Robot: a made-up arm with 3 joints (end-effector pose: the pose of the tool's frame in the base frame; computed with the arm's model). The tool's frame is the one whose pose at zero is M. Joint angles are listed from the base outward.
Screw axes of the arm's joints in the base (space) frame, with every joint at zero. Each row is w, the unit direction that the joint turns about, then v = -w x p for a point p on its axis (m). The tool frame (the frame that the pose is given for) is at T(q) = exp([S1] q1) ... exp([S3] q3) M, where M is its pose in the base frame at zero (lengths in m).
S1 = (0, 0, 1, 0, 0, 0)
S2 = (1, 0, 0, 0, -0.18, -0.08)
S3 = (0, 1, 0, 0.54, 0, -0.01)
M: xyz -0.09 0.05 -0.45 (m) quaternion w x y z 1 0 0 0
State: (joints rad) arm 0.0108 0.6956 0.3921
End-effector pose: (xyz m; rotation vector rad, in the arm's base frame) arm -0.0519 0.2142 -0.3883 0.6846 0.3798 0.1466
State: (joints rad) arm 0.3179 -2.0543 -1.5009
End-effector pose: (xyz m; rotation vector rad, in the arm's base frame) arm -0.0095 -0.3083 0.0481 -1.5065 -1.1988 1.7047
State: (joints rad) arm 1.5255 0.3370 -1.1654
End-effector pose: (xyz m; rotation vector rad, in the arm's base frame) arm -0.1887 -0.1158 -0.5656 1.0777 -0.6688 1.1365
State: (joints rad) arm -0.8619 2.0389 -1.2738
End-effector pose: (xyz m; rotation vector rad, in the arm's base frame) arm 0.2711 0.3899 -0.0217 1.3973 -1.6161 -1.8066
